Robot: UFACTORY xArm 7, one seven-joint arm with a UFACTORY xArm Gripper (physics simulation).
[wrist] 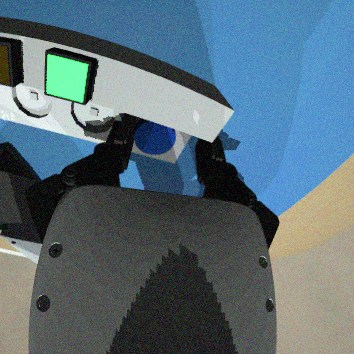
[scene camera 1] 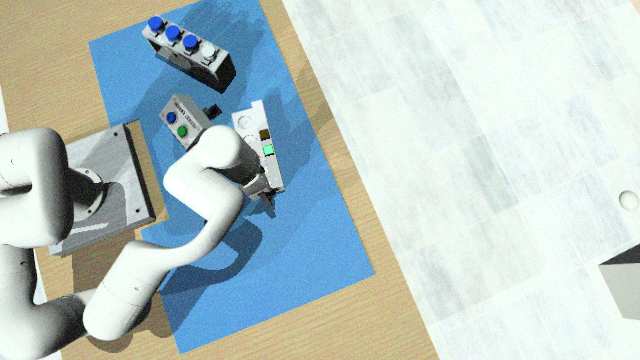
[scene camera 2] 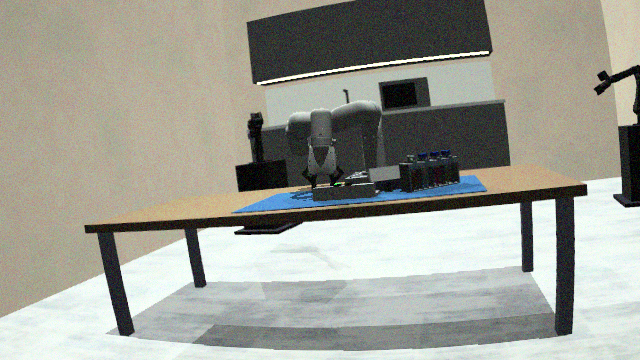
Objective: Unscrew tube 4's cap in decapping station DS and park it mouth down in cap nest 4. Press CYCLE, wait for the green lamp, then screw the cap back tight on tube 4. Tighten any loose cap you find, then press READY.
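Note:
A blue cap sits at the end place of the white nest block. My gripper points down over that end with its fingers partly apart, one on each side of the cap. The left finger looks close to the cap; a gap shows at the right. Their lowest tips are hard to make out. The lamp glows bright green; the amber lamp is dark. The rack holds three blue-capped tubes and one tube with a whitish top.
A button box with a blue button and a green button stands between rack and nest block. A small black fixture is beside it. The robot's base plate and bent arm are on the near side.

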